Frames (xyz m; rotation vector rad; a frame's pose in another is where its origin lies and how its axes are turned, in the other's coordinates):
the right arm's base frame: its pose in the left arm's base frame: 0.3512 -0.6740 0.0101 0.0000 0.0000 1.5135
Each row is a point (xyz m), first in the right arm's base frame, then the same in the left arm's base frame.
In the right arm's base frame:
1: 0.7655 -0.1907 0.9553
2: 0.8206 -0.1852 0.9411
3: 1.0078 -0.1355 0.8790
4: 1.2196 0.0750 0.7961
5: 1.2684 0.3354 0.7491
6: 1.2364 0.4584 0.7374
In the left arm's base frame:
1: 0.5854 0.0793 0.9654
2: 0.5831 0.1346 0.9512
3: 0.5442 0.3244 0.8891
4: 0.3462 0.5479 0.8062
5: 0.0890 0.6115 0.7592
6: -0.0356 0.5866 0.7475

